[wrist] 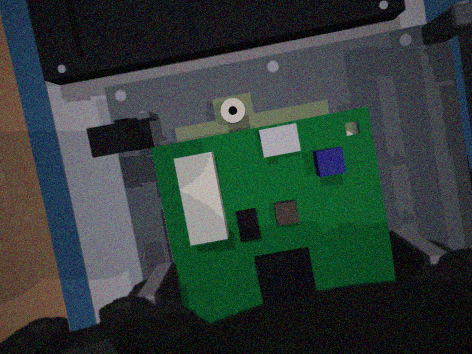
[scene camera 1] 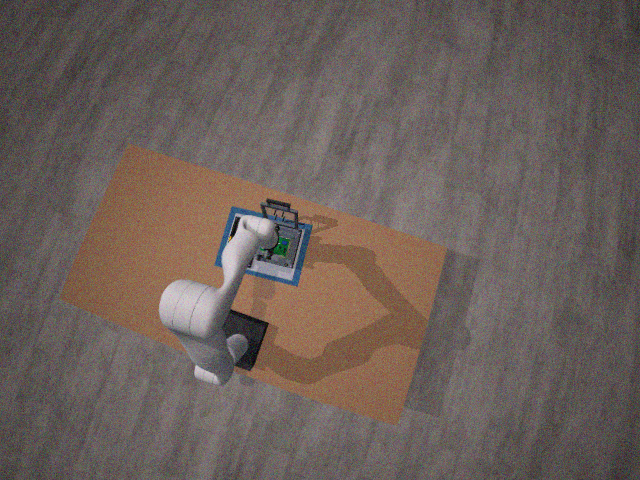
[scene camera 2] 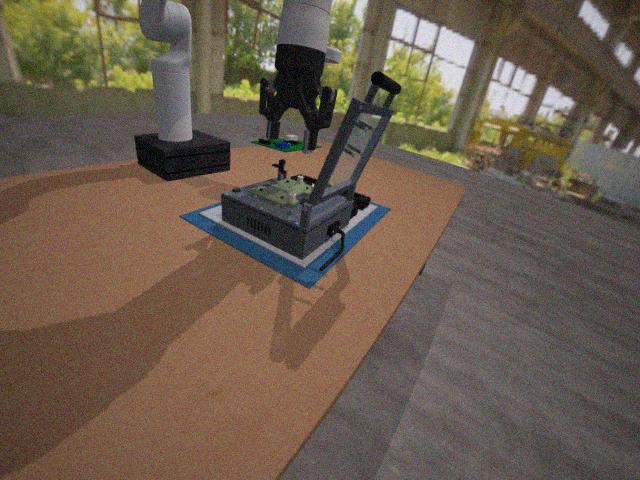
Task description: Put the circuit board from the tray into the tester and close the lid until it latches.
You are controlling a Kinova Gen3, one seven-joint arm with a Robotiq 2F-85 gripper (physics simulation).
my gripper: holds a green circuit board [wrist: 254, 216]
